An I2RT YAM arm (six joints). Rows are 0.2 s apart.
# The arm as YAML. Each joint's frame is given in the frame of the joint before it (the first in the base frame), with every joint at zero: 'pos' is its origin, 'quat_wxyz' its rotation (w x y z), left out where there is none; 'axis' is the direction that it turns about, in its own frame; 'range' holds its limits. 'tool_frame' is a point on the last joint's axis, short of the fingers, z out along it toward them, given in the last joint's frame.
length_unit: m
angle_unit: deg
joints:
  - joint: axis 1
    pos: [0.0, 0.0, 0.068]
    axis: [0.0, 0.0, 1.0]
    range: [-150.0, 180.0]
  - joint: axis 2
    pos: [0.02, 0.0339, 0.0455]
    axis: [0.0, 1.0, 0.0]
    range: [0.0, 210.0]
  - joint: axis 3
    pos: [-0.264, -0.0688, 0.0]
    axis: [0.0, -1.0, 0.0]
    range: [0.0, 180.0]
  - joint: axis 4
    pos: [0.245, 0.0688, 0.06]
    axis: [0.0, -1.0, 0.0]
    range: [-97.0, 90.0]
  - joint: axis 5
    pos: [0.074, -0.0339, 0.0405]
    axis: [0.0, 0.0, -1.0]
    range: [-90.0, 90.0]
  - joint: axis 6
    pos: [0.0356, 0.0, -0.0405]
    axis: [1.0, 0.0, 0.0]
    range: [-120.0, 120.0]
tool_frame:
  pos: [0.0, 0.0, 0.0]
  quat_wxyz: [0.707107, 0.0, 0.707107, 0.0]
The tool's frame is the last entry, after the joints.
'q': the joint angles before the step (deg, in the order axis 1, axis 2, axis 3, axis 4, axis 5, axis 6). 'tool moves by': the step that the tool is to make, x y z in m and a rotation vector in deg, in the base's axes. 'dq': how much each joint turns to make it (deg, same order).
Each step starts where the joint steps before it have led.
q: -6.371 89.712 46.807 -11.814 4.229 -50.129
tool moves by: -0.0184 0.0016 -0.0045 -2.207 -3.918 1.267
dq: -0.014 -4.326 -6.607 6.586 0.617 -2.092
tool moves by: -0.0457 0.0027 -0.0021 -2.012 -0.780 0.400
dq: -0.441 -11.187 -9.728 -0.279 0.916 -1.882
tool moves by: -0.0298 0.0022 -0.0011 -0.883 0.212 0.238
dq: -0.319 -8.408 -5.277 -3.129 0.320 -1.017
